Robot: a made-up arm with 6 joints. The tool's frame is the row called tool. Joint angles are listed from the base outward.
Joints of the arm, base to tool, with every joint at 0 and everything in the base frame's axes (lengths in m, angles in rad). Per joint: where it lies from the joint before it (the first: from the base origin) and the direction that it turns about. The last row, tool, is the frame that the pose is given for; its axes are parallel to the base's.
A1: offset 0 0 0.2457 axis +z
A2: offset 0 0 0 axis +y
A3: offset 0 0 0.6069 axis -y
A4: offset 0 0 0 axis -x
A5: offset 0.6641 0 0 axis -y
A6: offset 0 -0.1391 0 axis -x
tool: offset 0 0 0
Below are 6 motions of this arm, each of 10 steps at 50 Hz.
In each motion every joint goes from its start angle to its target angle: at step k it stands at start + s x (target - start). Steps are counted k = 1, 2, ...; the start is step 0. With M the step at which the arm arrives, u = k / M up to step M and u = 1 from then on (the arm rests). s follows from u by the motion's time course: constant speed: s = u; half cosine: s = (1 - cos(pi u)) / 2; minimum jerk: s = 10 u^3 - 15 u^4 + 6 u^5.
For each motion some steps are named. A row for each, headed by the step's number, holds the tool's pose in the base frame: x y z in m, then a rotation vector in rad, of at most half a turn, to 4 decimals.
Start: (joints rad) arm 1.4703 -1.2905 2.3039 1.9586 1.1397 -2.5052
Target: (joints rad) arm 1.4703 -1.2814 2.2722 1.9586 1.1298 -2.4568
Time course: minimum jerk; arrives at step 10
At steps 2, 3, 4, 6, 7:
2: -0.1652 -1.1140 0.0088 0.7266 -2.9575 0.5815
3: -0.1654 -1.1155 0.0117 0.7271 -2.9558 0.5794
4: -0.1656 -1.1178 0.0160 0.7279 -2.9532 0.5764
6: -0.1661 -1.1231 0.0261 0.7296 -2.9470 0.5693
7: -0.1663 -1.1253 0.0304 0.7303 -2.9444 0.5664

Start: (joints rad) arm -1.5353 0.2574 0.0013 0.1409 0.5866 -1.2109
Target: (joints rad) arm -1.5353 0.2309 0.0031 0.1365 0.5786 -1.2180
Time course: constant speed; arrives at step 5
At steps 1, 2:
1: -0.1093 -0.8040 0.6876 0.6303 -0.9824 -1.1223
2: -0.1094 -0.8016 0.6920 0.6286 -0.9863 -1.1196

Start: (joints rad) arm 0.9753 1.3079 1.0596 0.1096 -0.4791 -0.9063
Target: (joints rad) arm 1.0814 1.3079 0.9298 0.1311 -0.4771 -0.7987
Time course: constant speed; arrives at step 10
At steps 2, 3, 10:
2: 0.7840 0.9573 0.2388 0.3109 0.9626 0.5715
3: 0.7726 0.9638 0.2307 0.2871 0.9696 0.5803
10: 0.6905 1.0031 0.1752 0.1179 1.0133 0.6448

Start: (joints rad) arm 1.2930 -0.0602 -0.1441 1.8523 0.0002 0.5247
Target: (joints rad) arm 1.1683 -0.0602 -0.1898 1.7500 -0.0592 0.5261
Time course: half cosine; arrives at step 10
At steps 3, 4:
3: 0.1563 0.6188 0.9234 -2.0257 -1.4132 0.6901
4: 0.1690 0.6159 0.9196 -2.0323 -1.3758 0.6915

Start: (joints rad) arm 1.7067 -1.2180 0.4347 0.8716 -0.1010 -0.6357
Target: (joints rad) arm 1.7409 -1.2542 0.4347 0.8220 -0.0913 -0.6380
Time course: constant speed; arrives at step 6
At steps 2, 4, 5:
2: 0.1987 -0.7174 1.0998 1.2066 -1.1946 1.0948
4: 0.2100 -0.7235 1.0910 1.2374 -1.1920 1.1101
5: 0.2156 -0.7264 1.0866 1.2528 -1.1907 1.1177

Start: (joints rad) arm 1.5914 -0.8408 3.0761 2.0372 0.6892 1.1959
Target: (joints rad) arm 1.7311 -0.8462 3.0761 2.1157 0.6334 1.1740
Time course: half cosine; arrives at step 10
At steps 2, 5, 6, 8, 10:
2: -0.0349 -0.8415 0.0968 0.1096 0.6673 -2.0319
5: 0.0089 -0.8436 0.0964 0.0803 0.6702 -1.9436
6: 0.0257 -0.8439 0.0963 0.0693 0.6712 -1.9099
8: 0.0529 -0.8435 0.0961 0.0518 0.6730 -1.8553
10: 0.0633 -0.8432 0.0961 0.0451 0.6736 -1.8344

